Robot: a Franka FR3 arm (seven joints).
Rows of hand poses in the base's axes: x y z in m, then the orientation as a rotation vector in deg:
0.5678 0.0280 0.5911 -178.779 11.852 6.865
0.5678 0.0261 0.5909 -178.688 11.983 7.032
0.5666 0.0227 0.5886 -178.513 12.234 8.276
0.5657 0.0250 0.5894 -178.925 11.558 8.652
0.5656 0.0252 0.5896 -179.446 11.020 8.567
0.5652 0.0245 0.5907 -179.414 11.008 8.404
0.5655 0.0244 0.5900 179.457 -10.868 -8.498
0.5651 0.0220 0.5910 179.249 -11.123 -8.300
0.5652 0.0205 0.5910 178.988 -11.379 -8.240
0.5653 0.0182 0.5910 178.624 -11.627 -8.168
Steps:
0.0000 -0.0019 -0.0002 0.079 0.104 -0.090
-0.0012 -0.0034 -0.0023 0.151 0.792 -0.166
-0.0009 0.0023 0.0008 -0.346 0.250 0.467
-0.0001 0.0002 0.0002 -0.467 -0.040 0.386
-0.0004 -0.0007 0.0011 0.034 -0.105 0.004
0.0003 -0.0001 -0.0007 -0.058 0.062 0.094
-0.0004 -0.0024 0.0010 -0.216 -0.107 -0.161
0.0001 -0.0015 0.0000 -0.256 -0.016 -0.162
0.0001 -0.0023 0.0000 -0.359 -0.014 -0.157

